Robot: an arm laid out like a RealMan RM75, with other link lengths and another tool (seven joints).
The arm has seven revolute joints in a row. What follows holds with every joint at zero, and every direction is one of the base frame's.
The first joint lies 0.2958 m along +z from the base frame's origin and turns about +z.
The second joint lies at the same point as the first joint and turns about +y.
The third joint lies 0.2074 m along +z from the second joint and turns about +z.
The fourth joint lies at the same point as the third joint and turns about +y.
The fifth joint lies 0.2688 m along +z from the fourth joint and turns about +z.
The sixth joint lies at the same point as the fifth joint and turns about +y.
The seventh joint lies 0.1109 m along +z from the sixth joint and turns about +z.
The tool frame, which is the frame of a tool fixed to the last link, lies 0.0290 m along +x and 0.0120 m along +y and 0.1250 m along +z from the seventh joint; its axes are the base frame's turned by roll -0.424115, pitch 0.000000 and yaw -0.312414 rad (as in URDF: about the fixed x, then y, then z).
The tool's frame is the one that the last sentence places.
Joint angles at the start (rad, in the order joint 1, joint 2, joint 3, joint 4, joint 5, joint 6, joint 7):
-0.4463 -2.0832 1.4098 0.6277 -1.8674 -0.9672 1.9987
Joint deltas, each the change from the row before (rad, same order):
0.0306 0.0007 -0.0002 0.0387 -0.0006 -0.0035 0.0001
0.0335 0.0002 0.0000 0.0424 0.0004 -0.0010 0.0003
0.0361 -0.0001 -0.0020 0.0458 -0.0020 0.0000 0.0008
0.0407 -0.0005 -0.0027 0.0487 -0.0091 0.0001 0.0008
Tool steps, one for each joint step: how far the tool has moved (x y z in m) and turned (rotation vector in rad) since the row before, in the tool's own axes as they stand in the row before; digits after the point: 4 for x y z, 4 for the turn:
0.0040 0.0011 -0.0060 0.0073 0.0117 0.0136
0.0041 0.0009 -0.0066 0.0105 0.0109 0.0151
0.0054 0.0005 -0.0078 0.0142 0.0147 0.0165
0.0066 0.0003 -0.0094 0.0180 0.0223 0.0148

